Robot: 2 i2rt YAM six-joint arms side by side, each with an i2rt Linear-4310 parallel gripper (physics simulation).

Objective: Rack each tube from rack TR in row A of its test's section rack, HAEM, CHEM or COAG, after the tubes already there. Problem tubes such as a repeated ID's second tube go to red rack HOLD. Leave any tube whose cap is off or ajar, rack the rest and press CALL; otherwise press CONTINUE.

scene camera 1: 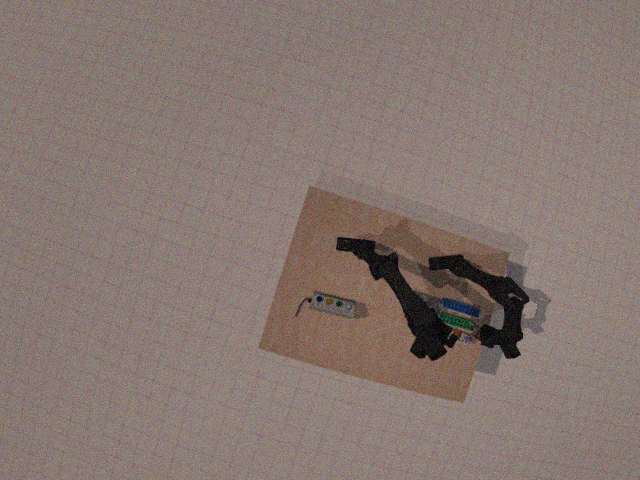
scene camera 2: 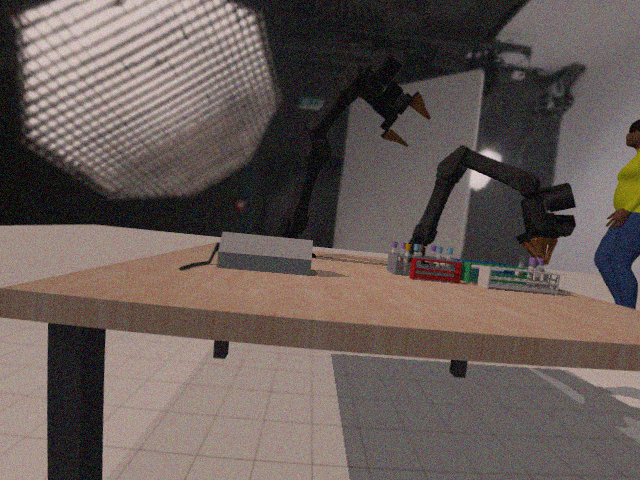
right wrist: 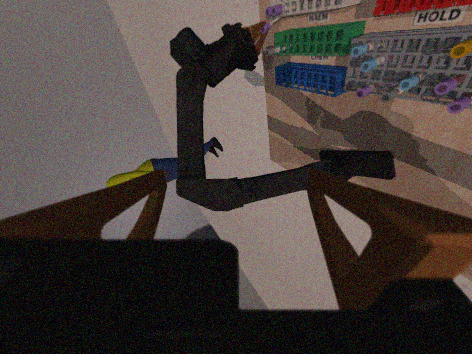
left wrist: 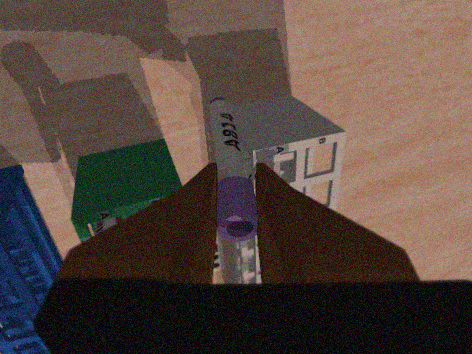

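Seen in the pictures: left gripper, fingertip midpoint: (scene camera 1: 476,336) (scene camera 2: 543,265) (right wrist: 265,25) (left wrist: 236,177); right gripper, fingertip midpoint: (scene camera 1: 448,328) (scene camera 2: 418,132) (right wrist: 236,177); left arm's base, origin of the base link: (scene camera 1: 446,262) (right wrist: 352,162); right arm's base, origin of the base link: (scene camera 1: 355,245).
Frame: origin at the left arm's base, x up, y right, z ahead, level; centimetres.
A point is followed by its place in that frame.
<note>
My left gripper (left wrist: 236,177) {z 40.1, x 7.4, y -10.4 cm} (scene camera 2: 542,258) {z 40.1, x 7.4, y -10.4 cm} is shut on a purple-capped tube (left wrist: 236,205) {z 39.6, x 8.8, y -10.4 cm} with handwriting on its side, low at the end of the white HAEM rack (left wrist: 300,120) {z 44.5, x 3.6, y -8.5 cm} (scene camera 2: 483,276) {z 35.6, x 2.9, y 9.2 cm}. Whether its bottom is in a hole cannot be told. Another purple cap shows beside the fingertips in scene camera 2. The green CHEM rack (left wrist: 130,162) {z 36.0, x 2.0, y -10.8 cm} (right wrist: 320,37) {z 32.0, x 1.2, y -1.0 cm} and blue COAG rack (left wrist: 20,240) {z 27.9, x 0.8, y -9.9 cm} (right wrist: 310,77) {z 24.8, x 3.0, y -4.6 cm} are alongside. Grey rack TR holds several tubes, including a yellow-capped one (right wrist: 461,48) {z 21.1, x 9.4, y 23.8 cm} and a light-blue-capped one (right wrist: 410,82) {z 18.6, x 9.4, y 18.6 cm}. My right gripper (scene camera 2: 418,131) {z 20.2, x 42.1, y 24.1 cm} is open, high up and empty.
The red HOLD rack (scene camera 2: 435,279) {z 29.4, x 0.6, y 20.3 cm} (right wrist: 395,6) {z 29.9, x 0.8, y 13.5 cm} stands beside rack TR. A button box (scene camera 1: 333,304) {z 15.0, x 6.6, y 64.0 cm} (scene camera 2: 264,253) {z 20.1, x 4.3, y 66.1 cm} with a cable lies apart from the racks on the wooden table (scene camera 2: 320,322) {z 52.6, x -0.3, y 65.4 cm}. A person in a yellow top (scene camera 2: 628,180) stands beyond the table at the right.
</note>
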